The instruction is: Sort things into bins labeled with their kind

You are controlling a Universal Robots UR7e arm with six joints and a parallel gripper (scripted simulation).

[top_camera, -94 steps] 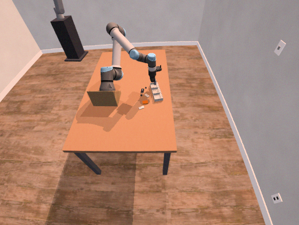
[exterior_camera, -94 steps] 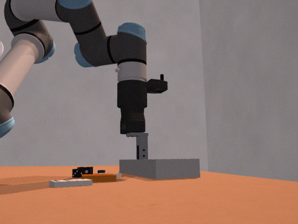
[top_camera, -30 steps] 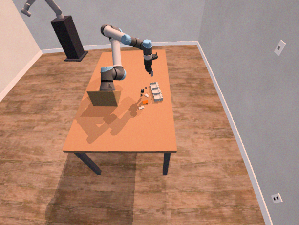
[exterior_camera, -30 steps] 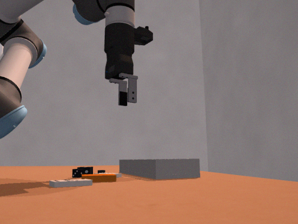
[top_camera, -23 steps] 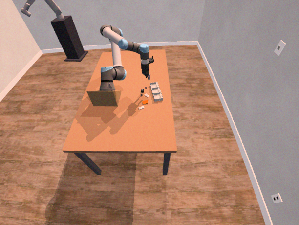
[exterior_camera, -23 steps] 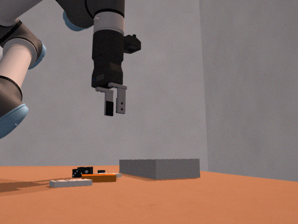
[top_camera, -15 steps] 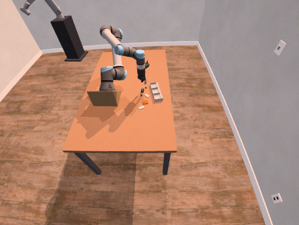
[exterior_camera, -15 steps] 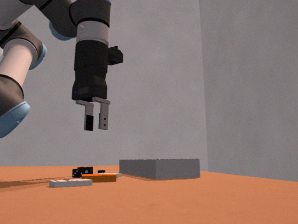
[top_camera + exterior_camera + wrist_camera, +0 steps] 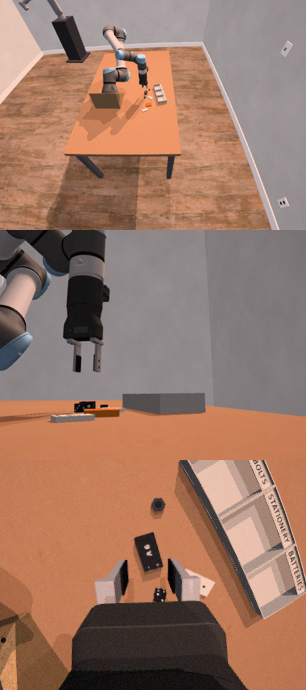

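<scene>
My gripper is now 90 mm above the black 9V battery and 10 mm to the left of it. Round my hand: small black piece: 90 mm below, 60 mm to the left, 30 mm ahead; grey bin tray: 150 mm ahead, 80 mm below; black die: 90 mm below, 60 mm to the right.
</scene>
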